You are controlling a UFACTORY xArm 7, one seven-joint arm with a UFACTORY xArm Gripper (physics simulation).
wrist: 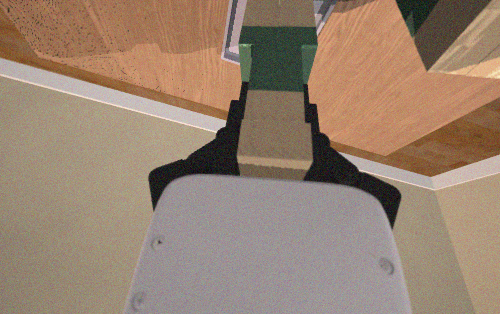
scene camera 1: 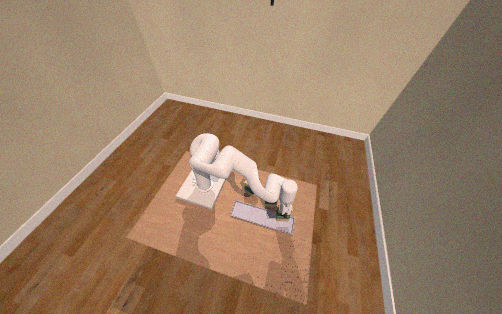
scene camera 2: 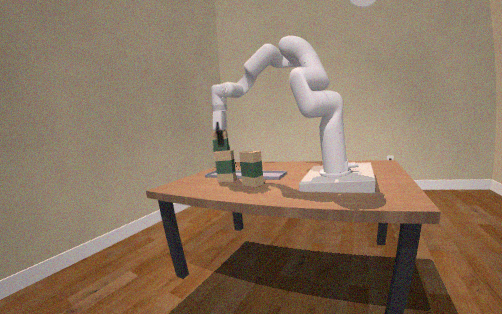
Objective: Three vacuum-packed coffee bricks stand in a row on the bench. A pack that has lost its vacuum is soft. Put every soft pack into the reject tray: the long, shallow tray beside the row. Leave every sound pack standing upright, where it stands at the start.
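Frame: origin at the arm's base, x ahead, y left, z up, level; millimetres.
Seen in the pictures: gripper, fingertip midpoint: (wrist: 272, 98) (scene camera 2: 221, 144); arm's base, origin of the base link: (scene camera 1: 204, 184) (scene camera 2: 335, 172).
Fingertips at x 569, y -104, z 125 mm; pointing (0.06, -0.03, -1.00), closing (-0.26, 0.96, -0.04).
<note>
Offsets run from my fingertips to a thing's middle. Level surfaces: height alone.
My gripper (scene camera 1: 284, 210) (scene camera 2: 220, 142) (wrist: 272, 98) is shut on a tan coffee brick with a green band {dx +5, dy +1, dz -3 mm} (scene camera 1: 283, 217) (scene camera 2: 220, 146) (wrist: 275, 107). It holds the brick upright over the end of the reject tray farthest from the arm's base. The reject tray {dx -112, dy +1, dz -173 mm} (scene camera 1: 250, 211) (scene camera 2: 276, 175) (wrist: 229, 54) is long, shallow and pale with a grey rim. A second brick {dx -81, dy +111, dz -94 mm} (scene camera 2: 225, 167) (scene camera 1: 270, 205) stands upright beside the tray, partly hidden by the arm in scene camera 1. A third brick {dx -236, dy +158, dz -94 mm} (scene camera 2: 251, 169) (scene camera 1: 247, 188) stands nearer the base. The held brick's lower end is hidden in scene camera 2.
The arm's white base plate (scene camera 1: 192, 196) (scene camera 2: 337, 186) is on the wooden bench {dz -165 mm} (scene camera 1: 165, 225) (scene camera 2: 190, 192). Part of a standing brick (wrist: 460, 45) shows at the upper right of the wrist view. The arm reaches above the row of bricks.
</note>
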